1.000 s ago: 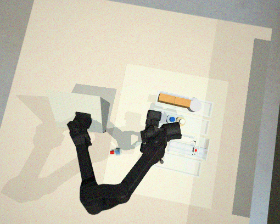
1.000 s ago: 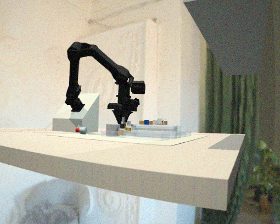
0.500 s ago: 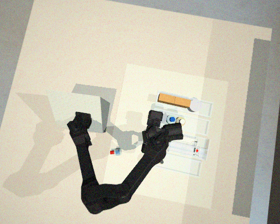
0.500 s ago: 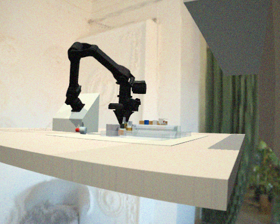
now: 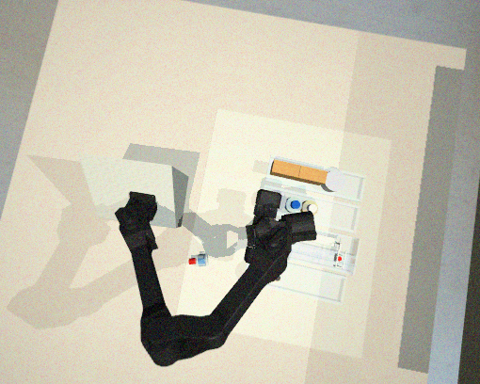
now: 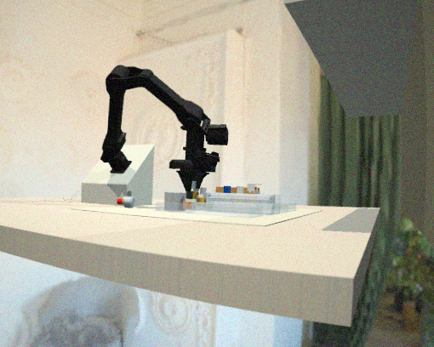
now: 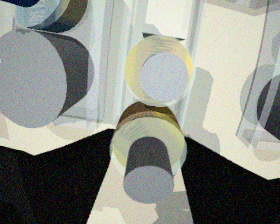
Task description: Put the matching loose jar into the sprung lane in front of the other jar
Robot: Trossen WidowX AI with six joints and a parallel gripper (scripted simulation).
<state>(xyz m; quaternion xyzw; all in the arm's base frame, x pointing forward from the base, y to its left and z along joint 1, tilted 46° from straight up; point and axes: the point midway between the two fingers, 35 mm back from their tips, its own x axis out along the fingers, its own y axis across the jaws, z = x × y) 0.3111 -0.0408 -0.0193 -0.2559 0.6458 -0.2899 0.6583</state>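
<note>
My gripper tip is now 16 cm short of the clear rack, 4 cm to the left of it and 3 cm above it. The rest, counted from my gripper tip: red mark 22 cm ahead, 5 cm to the right, 2 cm above.
</note>
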